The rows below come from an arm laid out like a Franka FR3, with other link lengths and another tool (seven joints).
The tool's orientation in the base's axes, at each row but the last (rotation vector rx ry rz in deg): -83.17 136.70 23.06; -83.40 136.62 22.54; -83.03 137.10 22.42; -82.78 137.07 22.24; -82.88 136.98 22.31; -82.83 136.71 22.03; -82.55 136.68 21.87; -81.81 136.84 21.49; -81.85 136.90 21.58; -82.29 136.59 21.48; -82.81 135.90 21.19
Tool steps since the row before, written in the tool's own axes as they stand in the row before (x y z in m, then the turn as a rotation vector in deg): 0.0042 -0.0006 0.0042 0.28 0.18 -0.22; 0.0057 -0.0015 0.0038 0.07 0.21 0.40; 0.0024 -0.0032 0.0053 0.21 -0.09 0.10; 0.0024 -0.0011 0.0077 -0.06 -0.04 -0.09; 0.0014 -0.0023 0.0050 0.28 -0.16 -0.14; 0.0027 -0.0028 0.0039 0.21 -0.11 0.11; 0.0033 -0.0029 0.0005 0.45 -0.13 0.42; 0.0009 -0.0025 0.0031 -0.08 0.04 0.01; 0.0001 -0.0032 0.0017 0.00 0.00 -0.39; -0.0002 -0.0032 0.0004 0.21 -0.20 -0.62; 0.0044 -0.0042 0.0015 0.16 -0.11 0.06
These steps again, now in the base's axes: -0.0008 -0.0020 -0.0056 -0.31 -0.23 0.10; -0.0006 -0.0038 -0.0059 -0.17 0.19 -0.38; 0.0025 -0.0013 -0.0060 0.00 -0.17 -0.18; 0.0009 0.0006 -0.0081 0.05 0.00 0.10; 0.0021 -0.0002 -0.0053 0.00 -0.35 0.00; 0.0018 -0.0019 -0.0048 0.02 -0.18 -0.19; 0.0012 -0.0038 -0.0020 -0.02 -0.26 -0.57; 0.0023 -0.0007 -0.0033 0.00 0.09 0.03; 0.0030 -0.0009 -0.0018 -0.06 -0.15 0.36; 0.0030 -0.0011 -0.0005 0.00 -0.50 0.47; 0.0021 -0.0048 -0.0034 0.04 -0.15 -0.13
